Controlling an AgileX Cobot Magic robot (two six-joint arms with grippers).
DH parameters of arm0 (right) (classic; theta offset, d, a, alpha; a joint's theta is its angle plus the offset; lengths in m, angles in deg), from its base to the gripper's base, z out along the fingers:
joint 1: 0 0.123 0 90
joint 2: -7.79 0 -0.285 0
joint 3: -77.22 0 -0.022 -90
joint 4: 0 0.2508 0 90
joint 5: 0 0 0.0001 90
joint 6: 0 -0.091 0 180
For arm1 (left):
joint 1: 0 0.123 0 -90
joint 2: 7.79 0 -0.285 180
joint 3: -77.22 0 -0.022 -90
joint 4: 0 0.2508 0 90
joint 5: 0 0 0.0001 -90
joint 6: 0 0.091 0 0
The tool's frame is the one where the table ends.
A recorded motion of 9 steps. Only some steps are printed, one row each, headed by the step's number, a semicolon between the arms.
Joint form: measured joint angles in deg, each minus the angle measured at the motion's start. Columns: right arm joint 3, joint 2, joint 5, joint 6, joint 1, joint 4; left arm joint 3, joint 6, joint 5, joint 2, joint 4, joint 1.
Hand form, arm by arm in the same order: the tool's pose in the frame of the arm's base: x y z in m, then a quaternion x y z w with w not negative. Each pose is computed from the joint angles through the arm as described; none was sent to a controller.
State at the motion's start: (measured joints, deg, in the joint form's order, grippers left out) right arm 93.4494 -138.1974 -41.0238 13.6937 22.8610 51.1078; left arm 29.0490 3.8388 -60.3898 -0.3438 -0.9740 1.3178
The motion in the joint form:
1: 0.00 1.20 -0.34 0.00 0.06 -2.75; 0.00 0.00 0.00 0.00 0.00 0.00
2: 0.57 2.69 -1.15 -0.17 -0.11 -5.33; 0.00 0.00 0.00 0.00 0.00 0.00
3: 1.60 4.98 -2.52 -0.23 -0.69 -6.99; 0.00 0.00 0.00 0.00 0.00 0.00
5: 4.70 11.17 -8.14 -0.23 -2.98 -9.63; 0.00 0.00 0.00 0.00 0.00 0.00
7: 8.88 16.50 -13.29 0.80 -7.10 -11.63; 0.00 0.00 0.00 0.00 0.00 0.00
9: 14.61 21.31 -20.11 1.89 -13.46 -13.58; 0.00 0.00 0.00 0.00 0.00 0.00
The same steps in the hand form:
1: 0.4164 0.2249 0.0744 -0.01730 0.95147 0.30211 0.05601; -0.0063 -0.0015 0.2797 0.01901 0.84784 0.01535 0.52969
2: 0.4183 0.2230 0.0875 -0.03728 0.95248 0.29468 0.06744; -0.0063 -0.0015 0.2797 0.01901 0.84784 0.01535 0.52969
3: 0.4224 0.2193 0.1097 -0.05273 0.95001 0.29577 0.08494; -0.0063 -0.0015 0.2797 0.01901 0.84784 0.01535 0.52969
5: 0.4289 0.2036 0.1724 -0.08380 0.94049 0.30636 0.12086; -0.0063 -0.0015 0.2797 0.01901 0.84784 0.01535 0.52969
7: 0.4365 0.1721 0.2335 -0.10344 0.93026 0.30792 0.17062; -0.0063 -0.0015 0.2797 0.01901 0.84784 0.01535 0.52969
9: 0.4394 0.1220 0.2965 -0.11153 0.92206 0.29714 0.22151; -0.0063 -0.0015 0.2797 0.01901 0.84784 0.01535 0.52969

